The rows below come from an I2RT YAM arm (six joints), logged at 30 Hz.
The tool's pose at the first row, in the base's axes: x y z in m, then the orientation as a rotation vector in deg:
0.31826 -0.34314 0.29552 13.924 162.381 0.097
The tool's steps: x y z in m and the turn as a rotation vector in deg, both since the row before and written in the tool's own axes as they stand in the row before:
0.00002 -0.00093 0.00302 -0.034 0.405 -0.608
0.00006 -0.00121 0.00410 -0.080 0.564 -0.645
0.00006 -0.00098 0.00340 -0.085 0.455 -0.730
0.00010 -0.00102 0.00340 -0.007 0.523 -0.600
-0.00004 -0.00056 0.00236 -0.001 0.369 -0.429
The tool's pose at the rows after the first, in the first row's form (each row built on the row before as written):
0.31897 -0.34413 0.29260 13.080 162.853 0.065
0.31989 -0.34541 0.28863 12.179 163.480 0.109
0.32063 -0.34644 0.28532 11.144 164.002 0.132
0.32131 -0.34749 0.28200 10.309 164.579 0.075
0.32189 -0.34809 0.27972 9.710 164.984 0.028

